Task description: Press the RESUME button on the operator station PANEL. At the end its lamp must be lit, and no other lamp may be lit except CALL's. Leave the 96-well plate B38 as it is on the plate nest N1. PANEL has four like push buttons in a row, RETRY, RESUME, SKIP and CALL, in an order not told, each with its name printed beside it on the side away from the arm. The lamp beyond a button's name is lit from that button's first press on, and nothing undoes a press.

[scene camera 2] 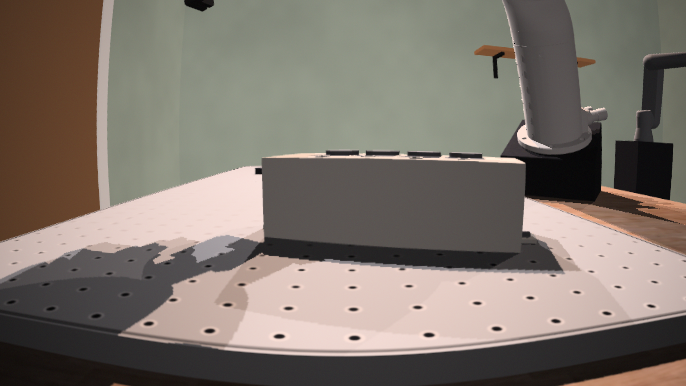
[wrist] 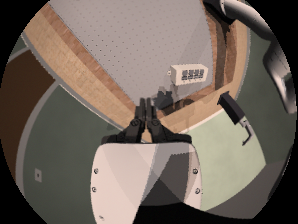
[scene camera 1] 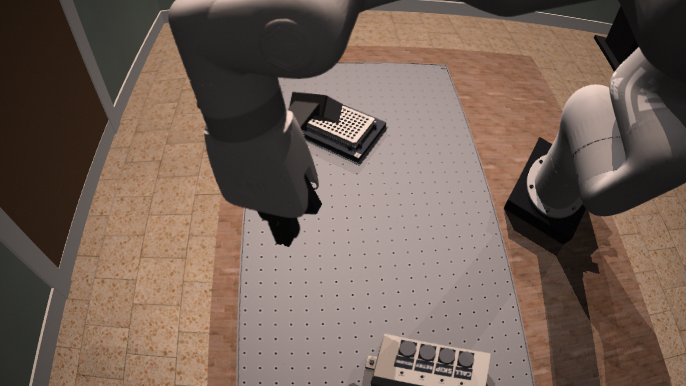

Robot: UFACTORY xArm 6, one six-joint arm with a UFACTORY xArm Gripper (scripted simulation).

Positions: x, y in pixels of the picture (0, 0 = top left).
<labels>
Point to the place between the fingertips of the gripper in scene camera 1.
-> At 288, 236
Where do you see a black nest N1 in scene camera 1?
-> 314, 136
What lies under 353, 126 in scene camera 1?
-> A 96-well plate B38.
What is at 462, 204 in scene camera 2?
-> A panel.
</labels>
